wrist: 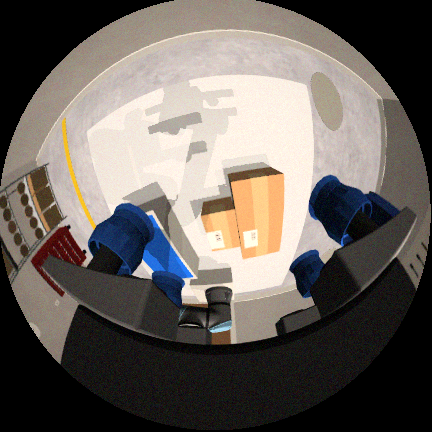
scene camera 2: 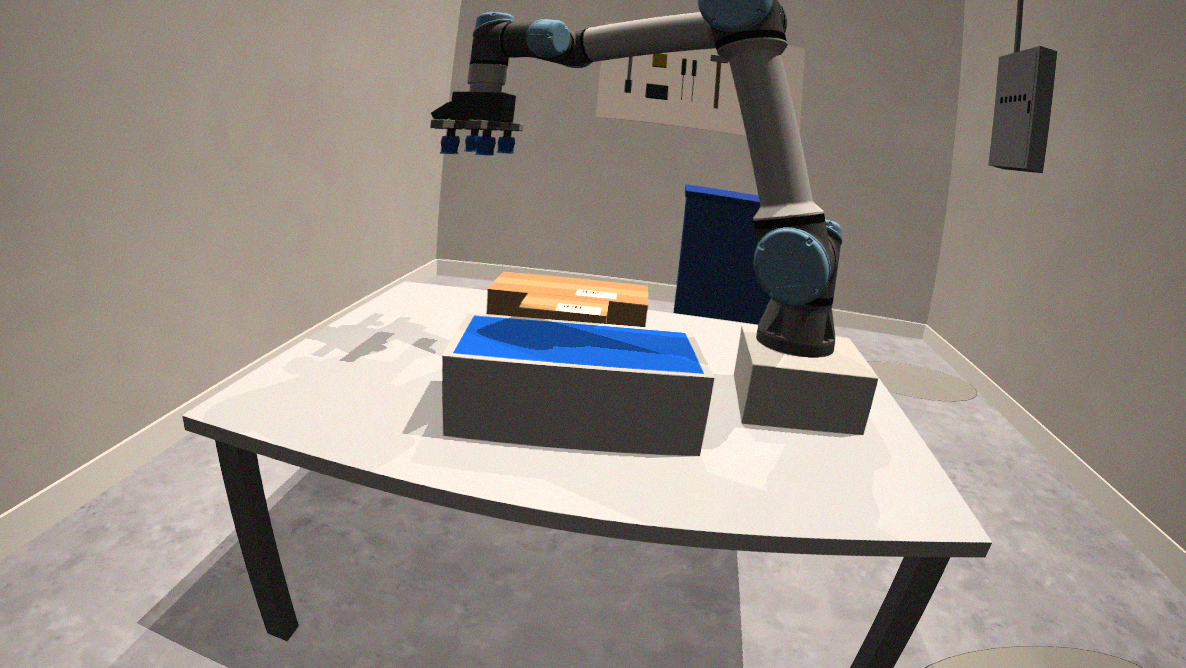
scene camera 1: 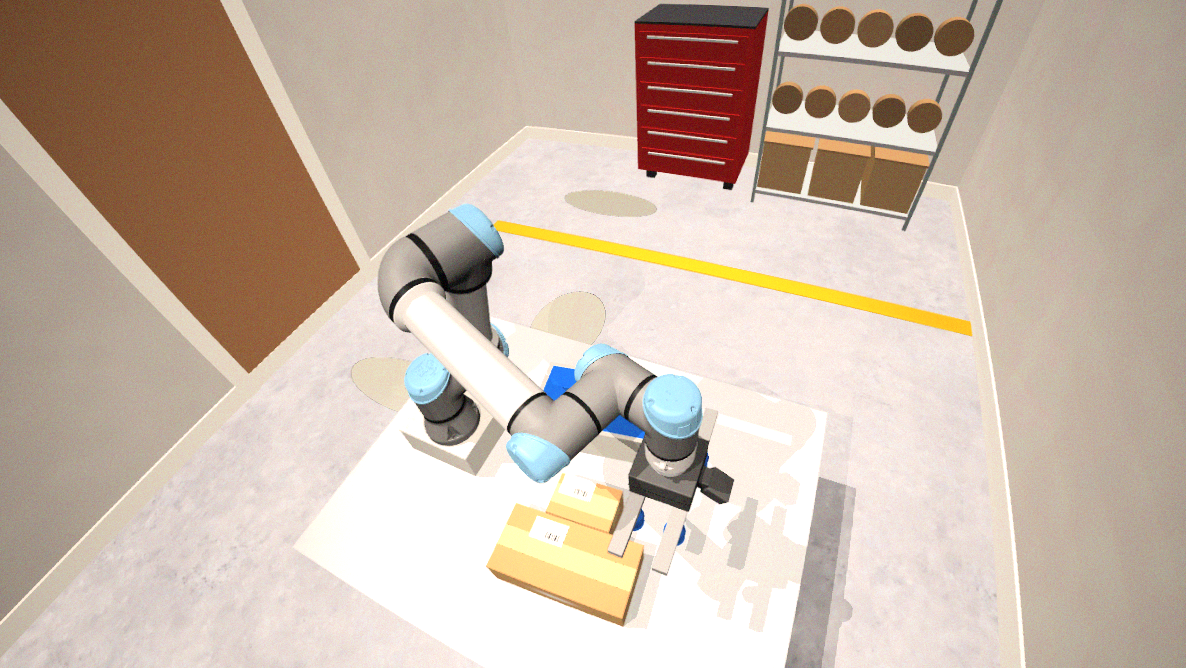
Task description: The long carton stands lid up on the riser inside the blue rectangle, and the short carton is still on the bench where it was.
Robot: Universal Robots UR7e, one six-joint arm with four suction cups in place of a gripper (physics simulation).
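Frame: origin at the arm's base, x ahead, y left, z up, level; metres.
Seen in the pictures: end effector, tool point: (wrist: 236,252) (scene camera 2: 478,152); arm's base, origin of the base link: (wrist: 218,291) (scene camera 2: 795,343) (scene camera 1: 453,421).
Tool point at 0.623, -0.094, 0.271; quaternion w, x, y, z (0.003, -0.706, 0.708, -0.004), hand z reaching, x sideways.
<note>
Pixels of each thing's top centre, then the offset from my tool point to it, as dx, dy, dz. Level surfaces: height alone.
- long carton, middle of its top: (scene camera 2: 570,286) (scene camera 1: 564,556) (wrist: 261,223) -0.186, -0.109, -0.272
- bench, its level: dz -0.372
- smaller short carton, middle of its top: (scene camera 2: 565,303) (scene camera 1: 584,501) (wrist: 221,232) -0.197, +0.024, -0.272
- riser, middle of its top: (scene camera 2: 579,342) (scene camera 1: 602,401) (wrist: 156,255) -0.261, +0.288, -0.252
- blue rectangle, middle of its top: (scene camera 2: 579,342) (scene camera 1: 602,401) (wrist: 156,255) -0.261, +0.288, -0.252
The long carton (scene camera 1: 564,565) (scene camera 2: 539,282) (wrist: 262,210) lies flat on the bench (scene camera 1: 390,531) (scene camera 2: 331,431) (wrist: 270,110), label and tape stripe up. The smaller short carton (scene camera 1: 585,504) (scene camera 2: 543,304) (wrist: 220,222) lies close along its side on the bench, label up. The riser (scene camera 2: 572,410) (wrist: 180,235) bears the blue rectangle (scene camera 1: 560,380) (scene camera 2: 497,348) (wrist: 170,255), with no carton on it. The arm partly hides it in scene camera 1. My gripper (scene camera 1: 655,527) (scene camera 2: 478,144) (wrist: 232,250) is open, its blue suction cups bare, high above the bench and apart from both cartons.
The arm's base block (scene camera 1: 448,456) (scene camera 2: 805,398) stands on the bench beside the riser. A red drawer cabinet (scene camera 1: 693,103) (wrist: 60,260) and a shelf rack (scene camera 1: 936,157) stand beyond the yellow floor line (scene camera 1: 730,272). A blue cabinet (scene camera 2: 717,257) stands behind the bench in scene camera 2.
</note>
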